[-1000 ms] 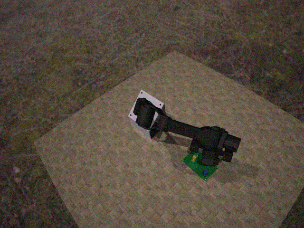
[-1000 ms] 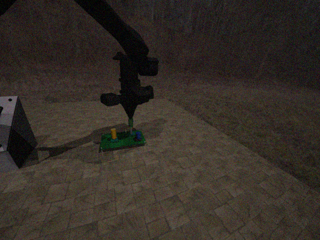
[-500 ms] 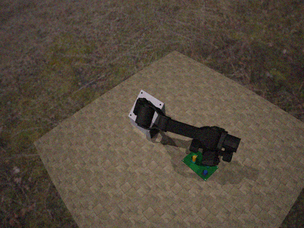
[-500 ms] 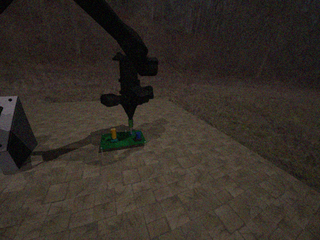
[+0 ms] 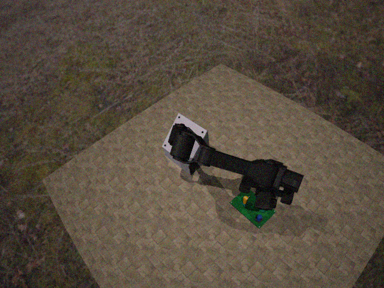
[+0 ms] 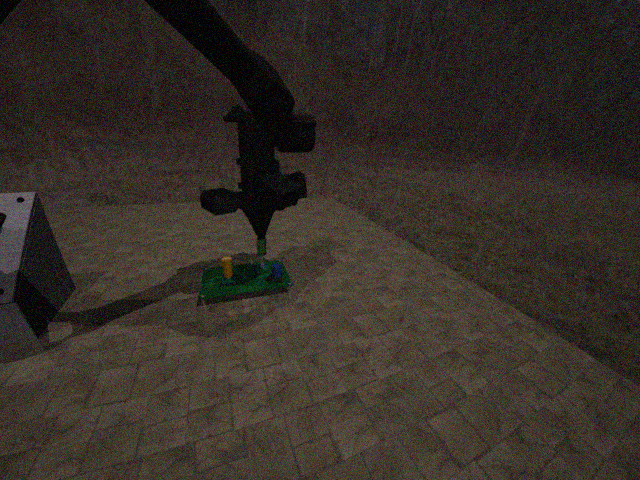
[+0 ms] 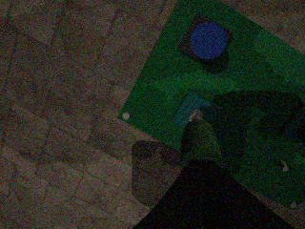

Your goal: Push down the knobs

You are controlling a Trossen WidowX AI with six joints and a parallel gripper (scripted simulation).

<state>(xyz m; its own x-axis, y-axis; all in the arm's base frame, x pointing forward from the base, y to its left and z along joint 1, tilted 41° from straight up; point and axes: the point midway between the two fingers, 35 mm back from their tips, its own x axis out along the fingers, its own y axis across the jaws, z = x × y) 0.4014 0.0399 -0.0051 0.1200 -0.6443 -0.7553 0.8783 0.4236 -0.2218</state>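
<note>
The orange knob is 60 mm behind my gripper tip, 30 mm to the right of it and 30 mm below it.
</note>
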